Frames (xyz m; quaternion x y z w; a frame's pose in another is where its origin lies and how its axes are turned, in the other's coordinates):
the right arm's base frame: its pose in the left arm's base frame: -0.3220 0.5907 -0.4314 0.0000 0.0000 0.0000 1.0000
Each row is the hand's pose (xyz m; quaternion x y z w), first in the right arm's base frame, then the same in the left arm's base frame.
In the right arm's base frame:
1: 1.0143 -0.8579 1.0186 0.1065 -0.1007 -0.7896 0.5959
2: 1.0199 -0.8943 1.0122 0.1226 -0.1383 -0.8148 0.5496
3: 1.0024 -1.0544 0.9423 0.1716 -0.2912 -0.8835 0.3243
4: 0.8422 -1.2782 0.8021 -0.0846 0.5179 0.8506 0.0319
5: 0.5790 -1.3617 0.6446 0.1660 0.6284 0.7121 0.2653
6: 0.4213 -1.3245 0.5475 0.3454 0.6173 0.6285 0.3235
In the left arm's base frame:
1: 0.6923 -0.2672 0.5872 0.1065 -0.1007 -0.7896 0.5959
2: 0.6979 -0.3036 0.5808 0.1226 -0.1383 -0.8148 0.5496
3: 0.6804 -0.4637 0.5109 0.1716 -0.2912 -0.8835 0.3243
4: 0.5202 -0.6875 0.3707 -0.0846 0.5179 0.8506 0.0319
5: 0.2570 -0.7710 0.2132 0.1660 0.6284 0.7121 0.2653
6: 0.0993 -0.7338 0.1161 0.3454 0.6173 0.6285 0.3235

